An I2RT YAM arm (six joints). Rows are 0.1 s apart.
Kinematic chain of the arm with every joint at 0, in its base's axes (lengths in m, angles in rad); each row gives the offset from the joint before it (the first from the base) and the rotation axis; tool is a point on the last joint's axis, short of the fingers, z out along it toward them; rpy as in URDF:
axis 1: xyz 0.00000 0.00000 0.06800 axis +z
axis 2: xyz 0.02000 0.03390 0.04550 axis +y
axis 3: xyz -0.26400 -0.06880 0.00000 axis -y
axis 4: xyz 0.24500 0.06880 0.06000 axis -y
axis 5: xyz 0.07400 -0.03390 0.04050 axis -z
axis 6: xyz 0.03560 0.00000 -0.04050 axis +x
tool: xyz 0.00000 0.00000 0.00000 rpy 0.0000 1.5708 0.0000
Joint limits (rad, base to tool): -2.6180..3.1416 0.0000..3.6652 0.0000..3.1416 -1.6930..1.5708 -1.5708..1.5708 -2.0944..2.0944
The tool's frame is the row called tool.
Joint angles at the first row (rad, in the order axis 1, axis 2, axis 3, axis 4, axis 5, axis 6):
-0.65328 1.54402 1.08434 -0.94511 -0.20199 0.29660
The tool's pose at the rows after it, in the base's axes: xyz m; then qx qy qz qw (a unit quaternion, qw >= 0):
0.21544 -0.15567 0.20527 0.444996 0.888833 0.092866 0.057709
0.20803 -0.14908 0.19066 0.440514 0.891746 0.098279 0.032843
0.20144 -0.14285 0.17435 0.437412 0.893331 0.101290 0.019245
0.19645 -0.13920 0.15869 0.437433 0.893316 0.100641 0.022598
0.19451 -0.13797 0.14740 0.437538 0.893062 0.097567 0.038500
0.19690 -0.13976 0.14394 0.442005 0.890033 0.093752 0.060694
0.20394 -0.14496 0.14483 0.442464 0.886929 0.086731 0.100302
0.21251 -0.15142 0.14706 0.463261 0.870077 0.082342 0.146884
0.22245 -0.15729 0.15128 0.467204 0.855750 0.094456 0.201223
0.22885 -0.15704 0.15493 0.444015 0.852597 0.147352 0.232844
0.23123 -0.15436 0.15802 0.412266 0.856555 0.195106 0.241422
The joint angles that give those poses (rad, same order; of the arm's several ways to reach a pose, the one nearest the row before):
-0.65289 1.54403 1.04888 -0.99584 -0.20428 0.28364
-0.65023 1.54403 0.98974 -0.98896 -0.20581 0.27027
-0.64641 1.54402 0.92107 -0.94854 -0.20657 0.26417
-0.64679 1.54402 0.85316 -0.87375 -0.20657 0.26455
-0.64758 1.54402 0.80243 -0.79023 -0.20657 0.26758
-0.64757 1.54404 0.78527 -0.72613 -0.20695 0.28323
-0.64718 1.54404 0.78415 -0.64260 -0.20695 0.29583
-0.64717 1.54439 0.78375 -0.54076 -0.20733 0.35954
-0.64679 1.54442 0.78414 -0.42935 -0.24204 0.39960
-0.64679 1.54440 0.78490 -0.37596 -0.36145 0.39426
-0.64680 1.54403 0.79178 -0.38169 -0.47131 0.35687

